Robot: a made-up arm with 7 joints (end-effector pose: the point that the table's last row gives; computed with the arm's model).
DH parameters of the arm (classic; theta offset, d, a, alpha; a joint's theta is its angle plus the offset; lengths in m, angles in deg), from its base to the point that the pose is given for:
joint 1: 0 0.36 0 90
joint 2: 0 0.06 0 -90
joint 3: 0 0.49 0.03 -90
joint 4: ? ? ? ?
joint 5: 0 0.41 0 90
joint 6: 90 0.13 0.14 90
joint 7: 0 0.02 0 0
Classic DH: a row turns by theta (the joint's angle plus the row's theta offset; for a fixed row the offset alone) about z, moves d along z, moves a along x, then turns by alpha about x.
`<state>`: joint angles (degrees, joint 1 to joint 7).
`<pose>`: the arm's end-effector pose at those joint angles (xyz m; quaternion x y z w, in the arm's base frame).
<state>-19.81 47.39 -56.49 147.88 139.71 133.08 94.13</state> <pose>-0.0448 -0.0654 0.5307 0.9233 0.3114 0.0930 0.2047</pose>
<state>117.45 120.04 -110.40 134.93 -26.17 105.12 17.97</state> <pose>0.5376 0.0175 0.0495 -0.5876 0.3270 -0.0070 0.7401</pose>
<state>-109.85 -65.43 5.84 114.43 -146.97 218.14 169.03</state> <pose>-0.1052 -0.6028 0.2630 -0.2100 0.3607 0.2073 0.8848</pose>
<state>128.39 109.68 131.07 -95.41 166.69 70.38 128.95</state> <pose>0.7726 -0.1579 0.3362 -0.0881 0.4116 0.6091 0.6722</pose>
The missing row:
joint 4: 0 0.06 -0.02 90
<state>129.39 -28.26 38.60 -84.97 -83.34 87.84 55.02</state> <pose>0.2746 -0.0544 0.8890 -0.2000 0.4909 -0.3778 0.7592</pose>
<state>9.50 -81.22 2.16 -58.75 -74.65 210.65 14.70</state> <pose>0.4842 -0.0174 0.7122 -0.5728 0.5903 0.5623 0.0855</pose>
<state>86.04 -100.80 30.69 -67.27 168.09 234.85 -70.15</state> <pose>0.0715 0.5790 0.6155 0.9212 -0.3328 -0.1978 0.0393</pose>
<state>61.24 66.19 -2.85 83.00 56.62 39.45 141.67</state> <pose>0.0263 -0.2863 1.0755 -0.4408 0.2208 0.5953 0.6345</pose>
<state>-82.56 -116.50 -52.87 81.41 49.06 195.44 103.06</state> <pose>-0.2708 -0.3536 0.0038 0.1810 -0.4913 0.7857 0.3295</pose>
